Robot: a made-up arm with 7 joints. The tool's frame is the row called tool.
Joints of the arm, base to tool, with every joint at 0 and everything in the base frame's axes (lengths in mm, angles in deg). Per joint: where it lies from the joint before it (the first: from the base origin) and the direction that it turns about. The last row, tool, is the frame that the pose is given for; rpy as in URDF.
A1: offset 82 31 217 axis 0.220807 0.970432 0.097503
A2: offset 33 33 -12 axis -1 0 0
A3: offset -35 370 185 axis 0.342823 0.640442 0.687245
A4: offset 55 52 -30 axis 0 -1 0
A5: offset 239 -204 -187 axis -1 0 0
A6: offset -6 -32 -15 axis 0 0 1
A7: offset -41 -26 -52 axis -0.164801 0.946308 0.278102
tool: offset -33 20 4 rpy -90 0 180
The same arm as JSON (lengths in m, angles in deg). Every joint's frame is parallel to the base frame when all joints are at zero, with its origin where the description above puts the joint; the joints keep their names.
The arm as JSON. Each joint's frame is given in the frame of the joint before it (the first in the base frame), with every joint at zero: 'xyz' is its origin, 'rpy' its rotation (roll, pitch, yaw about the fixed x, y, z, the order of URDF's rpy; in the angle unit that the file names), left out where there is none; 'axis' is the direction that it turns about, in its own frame. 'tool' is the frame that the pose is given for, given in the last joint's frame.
{
  "units": {
    "length": "m",
    "angle": "deg"
  },
  "joints": [
    {
      "name": "A1",
      "type": "revolute",
      "origin": {
        "xyz": [
          0.082,
          0.031,
          0.217
        ]
      },
      "axis": [
        0.220807,
        0.970432,
        0.097503
      ]
    },
    {
      "name": "A2",
      "type": "revolute",
      "origin": {
        "xyz": [
          0.033,
          0.033,
          -0.012
        ]
      },
      "axis": "-x"
    },
    {
      "name": "A3",
      "type": "revolute",
      "origin": {
        "xyz": [
          -0.035,
          0.37,
          0.185
        ]
      },
      "axis": [
        0.342823,
        0.640442,
        0.687245
      ]
    },
    {
      "name": "A4",
      "type": "revolute",
      "origin": {
        "xyz": [
          0.055,
          0.052,
          -0.03
        ]
      },
      "axis": "-y"
    },
    {
      "name": "A5",
      "type": "revolute",
      "origin": {
        "xyz": [
          0.239,
          -0.204,
          -0.187
        ]
      },
      "axis": "-x"
    },
    {
      "name": "A6",
      "type": "revolute",
      "origin": {
        "xyz": [
          -0.006,
          -0.032,
          -0.015
        ]
      },
      "axis": "+z"
    },
    {
      "name": "A7",
      "type": "revolute",
      "origin": {
        "xyz": [
          -0.041,
          -0.026,
          -0.052
        ]
      },
      "axis": [
        -0.164801,
        0.946308,
        0.278102
      ]
    }
  ],
  "tool": {
    "origin": {
      "xyz": [
        -0.033,
        0.02,
        0.004
      ],
      "rpy": [
        -90.0,
        0.0,
        180.0
      ]
    }
  }
}

